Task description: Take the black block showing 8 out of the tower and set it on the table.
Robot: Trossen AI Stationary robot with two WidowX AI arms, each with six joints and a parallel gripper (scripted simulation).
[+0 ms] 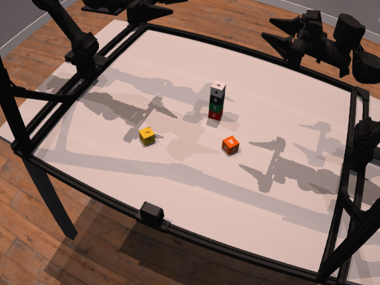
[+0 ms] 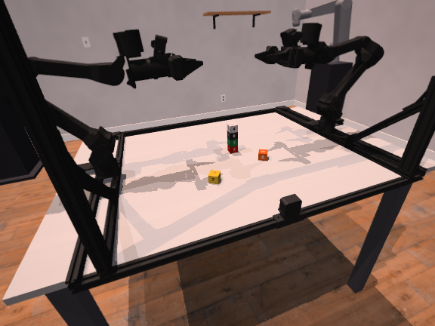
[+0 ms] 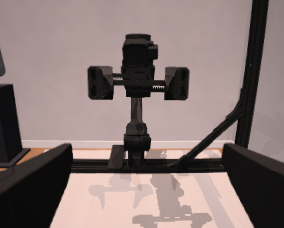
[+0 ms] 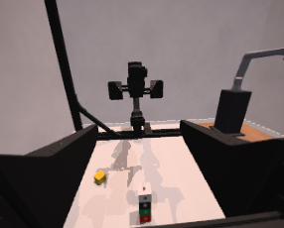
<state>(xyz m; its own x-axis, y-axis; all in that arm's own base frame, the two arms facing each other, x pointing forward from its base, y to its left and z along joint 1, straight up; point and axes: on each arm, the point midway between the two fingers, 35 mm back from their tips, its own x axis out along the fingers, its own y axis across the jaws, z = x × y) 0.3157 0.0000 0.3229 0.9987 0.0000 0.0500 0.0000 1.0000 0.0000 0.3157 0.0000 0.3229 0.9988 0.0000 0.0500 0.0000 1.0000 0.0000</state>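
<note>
Now: the black block 10 mm ahead of my left hand, 150 mm to the right of it and 270 mm below it. Also, from my left hand: red block 10 mm ahead, 150 mm to the right, 330 mm below; then green block 10 mm ahead, 150 mm to the right, 300 mm below; then yellow block 160 mm behind, 10 mm to the right, 330 mm below.
</note>
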